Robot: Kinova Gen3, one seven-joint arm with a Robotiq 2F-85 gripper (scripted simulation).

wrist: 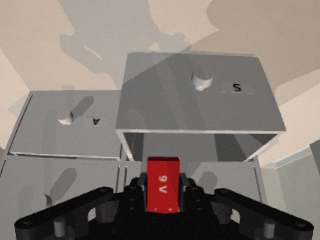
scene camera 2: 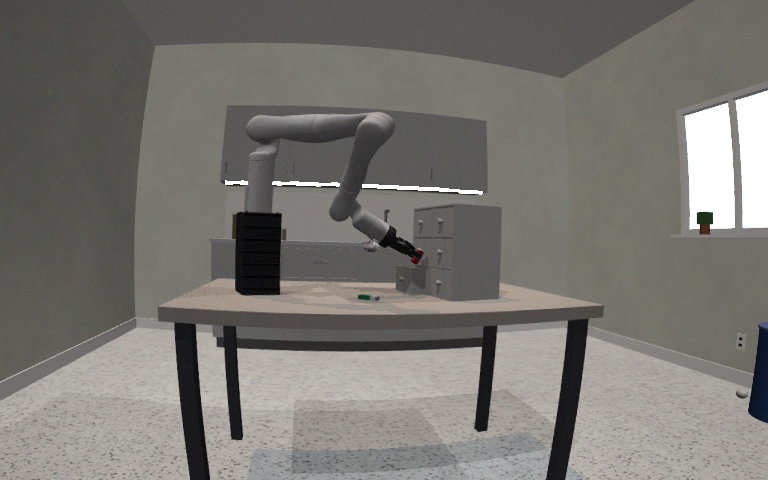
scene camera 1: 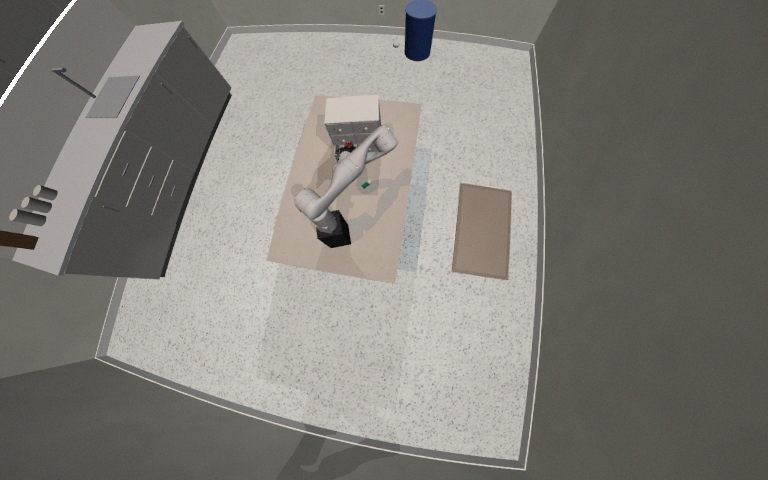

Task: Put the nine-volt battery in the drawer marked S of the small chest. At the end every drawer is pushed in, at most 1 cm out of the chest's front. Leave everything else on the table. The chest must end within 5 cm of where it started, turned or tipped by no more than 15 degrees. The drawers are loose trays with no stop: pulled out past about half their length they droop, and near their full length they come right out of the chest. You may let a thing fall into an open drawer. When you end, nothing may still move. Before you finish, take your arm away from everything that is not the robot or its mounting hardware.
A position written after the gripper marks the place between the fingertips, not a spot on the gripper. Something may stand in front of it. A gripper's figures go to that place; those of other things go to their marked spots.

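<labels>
The gripper [wrist: 162,182] is 0.17 m from the lens, while a small red block [wrist: 163,173] is 0.15 m from the lens.
</labels>
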